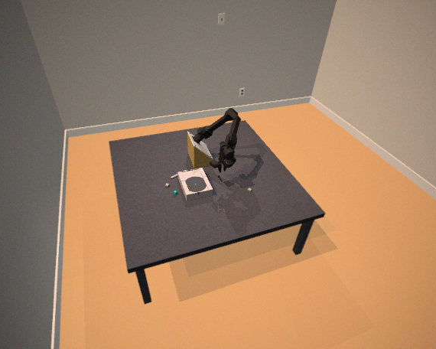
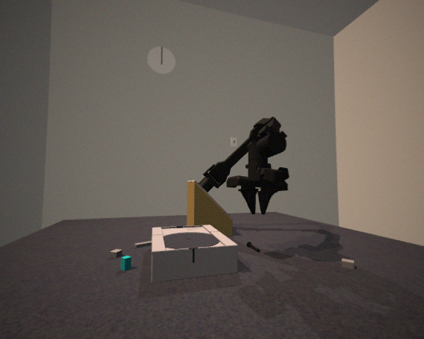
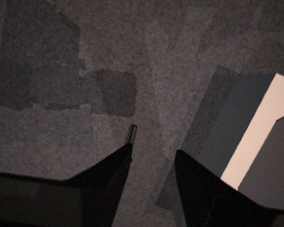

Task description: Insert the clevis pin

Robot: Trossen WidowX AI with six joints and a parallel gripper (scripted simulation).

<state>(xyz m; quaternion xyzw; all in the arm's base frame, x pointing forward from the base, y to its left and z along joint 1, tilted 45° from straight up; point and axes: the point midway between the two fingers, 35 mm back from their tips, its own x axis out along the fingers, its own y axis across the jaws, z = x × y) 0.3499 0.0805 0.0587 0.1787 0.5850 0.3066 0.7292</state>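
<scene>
Now: the clevis pin 40 mm behind my gripper tip, 10 mm to the left of it and 110 mm below it. Also, from my gripper tip: grey disc: 10 mm ahead, 200 mm to the right, 60 mm below; rimmed tray: 20 mm behind, 200 mm to the right, 70 mm below; bar: 180 mm behind, 280 mm to the right, 110 mm below.
</scene>
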